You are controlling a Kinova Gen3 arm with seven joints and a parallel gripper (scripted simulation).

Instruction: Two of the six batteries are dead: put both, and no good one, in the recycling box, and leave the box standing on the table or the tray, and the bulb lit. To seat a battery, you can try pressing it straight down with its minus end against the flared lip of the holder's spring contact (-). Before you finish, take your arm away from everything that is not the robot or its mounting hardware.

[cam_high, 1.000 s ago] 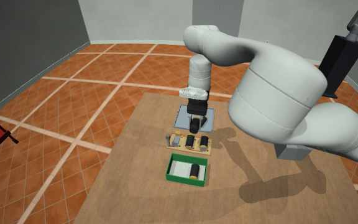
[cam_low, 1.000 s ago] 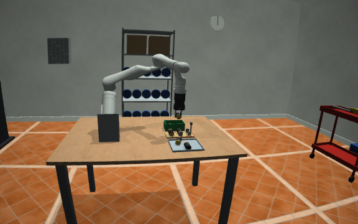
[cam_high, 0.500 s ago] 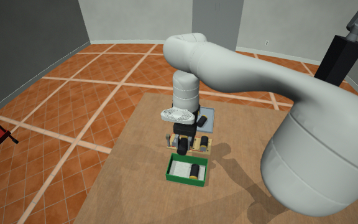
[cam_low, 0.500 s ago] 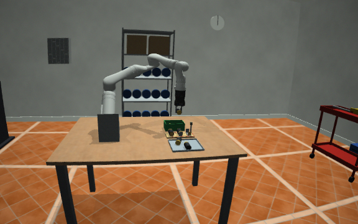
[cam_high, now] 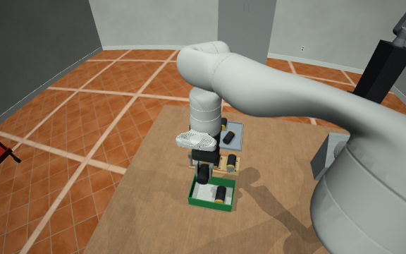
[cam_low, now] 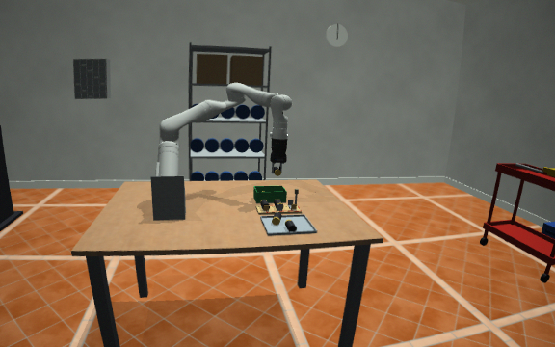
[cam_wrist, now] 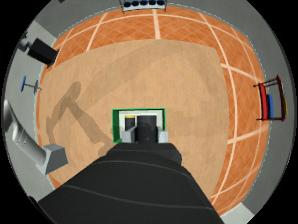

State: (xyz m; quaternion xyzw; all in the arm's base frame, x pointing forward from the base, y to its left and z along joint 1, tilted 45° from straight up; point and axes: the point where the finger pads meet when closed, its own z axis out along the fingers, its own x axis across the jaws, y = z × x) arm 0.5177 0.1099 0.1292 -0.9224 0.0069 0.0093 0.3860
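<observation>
Right now my hand is 140 mm above the green recycling box and 30 mm past it. Round my hand: grey tray 320 mm to the right, 150 mm below, 20 mm behind.
</observation>
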